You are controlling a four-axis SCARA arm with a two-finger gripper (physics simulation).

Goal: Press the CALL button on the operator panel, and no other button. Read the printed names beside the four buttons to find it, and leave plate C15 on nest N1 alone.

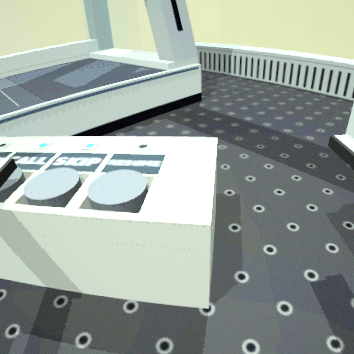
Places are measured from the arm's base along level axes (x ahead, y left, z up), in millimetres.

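Where they show: gripper, between the fingertips: [170, 131].
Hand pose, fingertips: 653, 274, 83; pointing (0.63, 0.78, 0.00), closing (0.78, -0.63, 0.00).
After its pixels a point has its place, as x, y, z.
The white operator panel [185, 195] {643, 255, 66} fills the lower left. Its printed names CALL [31, 161] {606, 332, 66}, SKIP [77, 161] {624, 313, 66} and RESUME [135, 163] {643, 289, 66} show, with CALL cut at its left. Round grey buttons stand in front of the names: the CALL button [14, 181] {594, 313, 69} at the left edge, partly hidden, the SKIP button [52, 185] {606, 296, 69} and the RESUME button [117, 187] {625, 275, 69}. The lamps behind CALL [44, 145] {618, 346, 66} and SKIP [90, 146] {636, 323, 66} glow cyan; the lamp behind RESUME [143, 146] {656, 300, 66} is dark. My gripper [170, 131] {653, 274, 83} is open and empty. Its left fingertip overlaps the CALL button; contact is unclear. Plate C15 and nest N1 do not show.
A white-sided raised bed [150, 92] {767, 450, 43} with a dark top stands behind the panel, with a white upright [172, 40] {815, 461, 94} at its right end. A slotted white wall [280, 70] {1004, 420, 33} runs along the back right. The dark floor [270, 270] {676, 229, 13} carries ringed holes.
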